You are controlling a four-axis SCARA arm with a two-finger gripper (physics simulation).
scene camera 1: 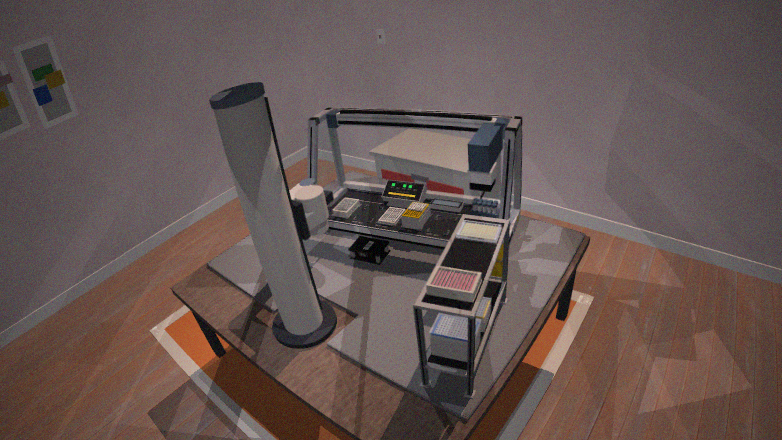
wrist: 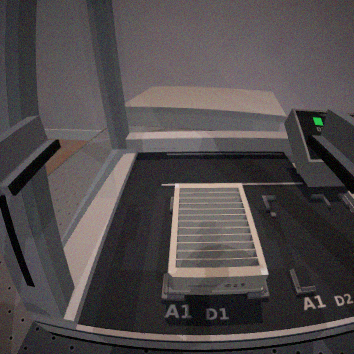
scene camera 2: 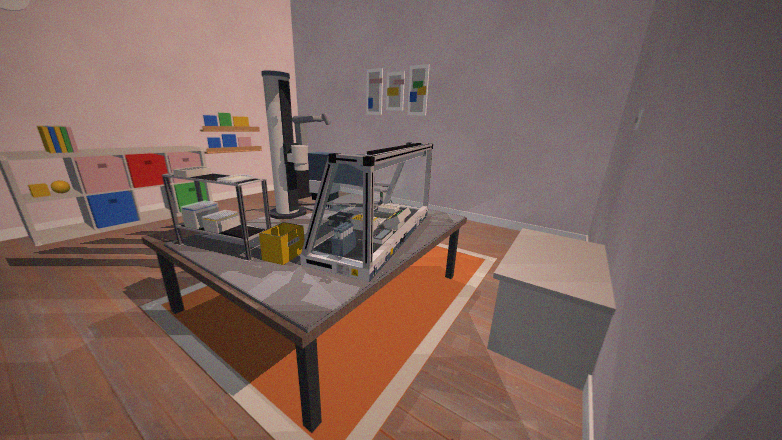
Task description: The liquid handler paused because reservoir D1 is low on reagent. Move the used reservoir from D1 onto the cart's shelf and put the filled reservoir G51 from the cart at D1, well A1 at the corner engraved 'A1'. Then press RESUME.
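Where they show: gripper, fingertip midpoint: (scene camera 1: 331, 186) (wrist: 179, 122) (scene camera 2: 384, 187); arm's base, link origin: (scene camera 1: 304, 324) (scene camera 2: 287, 213).
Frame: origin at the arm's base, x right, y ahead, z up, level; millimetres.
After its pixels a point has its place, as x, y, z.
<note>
The used reservoir (scene camera 1: 346, 206) @[-336, 621, 91] (wrist: 215, 225) @[-343, 628, 86], a pale tray with cross troughs, sits at D1 on the black deck (wrist: 145, 280) @[-399, 564, 63]. "A1" is engraved by its near left corner. My gripper (wrist: 179, 122) @[-364, 578, 214] is open and empty, its fingers wide apart at either side of the wrist view, above and short of the reservoir. The fingers are hard to make out in the scene views. On the cart (scene camera 1: 471, 355) @[686, 48, 215] (scene camera 2: 244, 218) @[571, 484, 216], a reservoir with pink-red troughs (scene camera 1: 454, 281) @[592, 118, 389] stands at the near top end and a pale yellow plate (scene camera 1: 479, 230) @[526, 372, 374] at the far end; their labels are unreadable. The control panel (scene camera 1: 403, 191) @[-129, 812, 128] shows green lights.
The gantry frame (scene camera 1: 312, 153) @[-484, 601, 359] (scene camera 2: 367, 213) @[393, 1020, 305] surrounds the deck, with a blue-grey head (scene camera 1: 483, 147) @[372, 699, 493] at its right. A white plate (scene camera 1: 391, 215) @[-103, 676, 76] and a yellow-topped box (scene camera 1: 415, 213) @[35, 681, 123] stand mid-deck. A black stand (scene camera 1: 369, 249) @[-33, 435, 63] is in front. A yellow bin (scene camera 2: 281, 243) @[507, 637, 117] stands beside the cart.
</note>
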